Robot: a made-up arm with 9 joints.
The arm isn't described. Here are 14 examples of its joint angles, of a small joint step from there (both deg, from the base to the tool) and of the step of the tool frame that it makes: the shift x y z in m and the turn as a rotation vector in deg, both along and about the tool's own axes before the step.
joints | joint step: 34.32 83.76 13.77 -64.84 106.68 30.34 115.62 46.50 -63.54 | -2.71 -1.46 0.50 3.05 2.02 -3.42 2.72 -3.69 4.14
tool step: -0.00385 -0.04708 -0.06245 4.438 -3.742 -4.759
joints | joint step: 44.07 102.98 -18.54 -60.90 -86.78 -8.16 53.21 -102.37 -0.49 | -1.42 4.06 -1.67 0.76 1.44 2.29 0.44 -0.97 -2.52
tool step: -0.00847 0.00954 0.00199 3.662 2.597 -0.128
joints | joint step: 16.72 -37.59 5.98 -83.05 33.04 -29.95 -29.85 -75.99 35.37 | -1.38 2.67 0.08 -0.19 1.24 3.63 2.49 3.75 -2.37
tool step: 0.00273 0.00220 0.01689 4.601 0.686 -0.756
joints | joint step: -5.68 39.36 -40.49 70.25 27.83 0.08 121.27 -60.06 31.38 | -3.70 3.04 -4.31 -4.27 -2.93 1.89 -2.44 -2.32 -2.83
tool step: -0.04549 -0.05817 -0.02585 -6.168 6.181 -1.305
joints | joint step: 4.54 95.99 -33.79 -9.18 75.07 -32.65 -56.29 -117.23 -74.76 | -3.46 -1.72 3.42 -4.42 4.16 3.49 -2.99 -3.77 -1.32
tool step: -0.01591 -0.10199 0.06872 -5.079 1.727 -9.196
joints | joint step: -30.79 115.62 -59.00 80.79 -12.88 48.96 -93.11 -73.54 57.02 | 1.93 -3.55 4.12 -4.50 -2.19 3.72 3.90 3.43 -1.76
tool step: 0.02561 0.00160 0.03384 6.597 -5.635 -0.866
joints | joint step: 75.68 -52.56 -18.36 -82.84 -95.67 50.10 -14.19 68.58 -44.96 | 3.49 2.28 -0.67 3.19 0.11 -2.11 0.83 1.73 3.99
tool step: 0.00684 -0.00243 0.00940 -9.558 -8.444 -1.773
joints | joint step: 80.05 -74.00 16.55 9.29 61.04 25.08 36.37 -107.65 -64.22 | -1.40 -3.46 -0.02 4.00 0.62 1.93 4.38 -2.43 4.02
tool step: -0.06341 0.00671 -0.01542 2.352 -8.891 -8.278
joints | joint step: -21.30 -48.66 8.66 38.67 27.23 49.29 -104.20 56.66 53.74 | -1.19 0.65 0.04 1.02 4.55 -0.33 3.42 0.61 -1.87
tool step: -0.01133 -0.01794 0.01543 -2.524 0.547 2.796
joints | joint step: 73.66 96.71 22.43 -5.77 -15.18 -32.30 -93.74 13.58 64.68 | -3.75 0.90 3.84 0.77 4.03 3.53 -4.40 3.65 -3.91
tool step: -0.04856 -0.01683 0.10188 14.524 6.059 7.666
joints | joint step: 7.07 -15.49 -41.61 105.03 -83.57 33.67 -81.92 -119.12 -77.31 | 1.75 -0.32 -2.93 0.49 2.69 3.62 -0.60 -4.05 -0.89
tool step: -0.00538 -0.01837 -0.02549 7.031 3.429 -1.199
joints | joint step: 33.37 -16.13 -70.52 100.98 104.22 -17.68 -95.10 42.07 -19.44 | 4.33 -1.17 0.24 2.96 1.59 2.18 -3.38 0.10 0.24
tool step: 0.07125 0.03975 0.05200 8.279 -4.860 -2.600
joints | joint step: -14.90 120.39 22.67 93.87 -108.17 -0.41 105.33 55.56 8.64 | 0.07 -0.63 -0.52 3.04 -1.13 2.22 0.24 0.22 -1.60
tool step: 0.00259 0.00712 0.01912 -2.404 -0.450 1.605
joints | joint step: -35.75 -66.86 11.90 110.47 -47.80 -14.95 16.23 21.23 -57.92 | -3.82 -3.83 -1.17 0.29 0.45 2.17 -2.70 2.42 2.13
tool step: 0.02029 0.02228 0.00278 -3.895 2.999 -4.768
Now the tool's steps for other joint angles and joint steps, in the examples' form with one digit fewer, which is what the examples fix.
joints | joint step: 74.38 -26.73 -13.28 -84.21 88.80 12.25 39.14 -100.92 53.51 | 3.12 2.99 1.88 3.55 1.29 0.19 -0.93 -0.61 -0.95
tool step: -0.1092 -0.0284 0.0100 -2.71 7.44 1.29
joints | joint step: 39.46 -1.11 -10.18 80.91 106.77 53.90 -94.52 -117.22 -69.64 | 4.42 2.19 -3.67 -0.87 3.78 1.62 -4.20 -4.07 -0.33
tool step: -0.0040 -0.0725 -0.0610 1.00 10.24 -10.83
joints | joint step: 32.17 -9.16 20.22 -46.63 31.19 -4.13 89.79 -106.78 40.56 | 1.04 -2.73 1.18 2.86 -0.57 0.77 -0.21 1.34 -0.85
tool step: 0.0103 -0.0306 0.0339 -2.33 -3.29 -1.58
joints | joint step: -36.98 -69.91 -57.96 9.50 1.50 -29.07 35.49 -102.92 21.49 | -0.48 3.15 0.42 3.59 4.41 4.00 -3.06 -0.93 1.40
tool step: -0.0237 -0.0832 0.0151 -11.84 2.10 -0.79
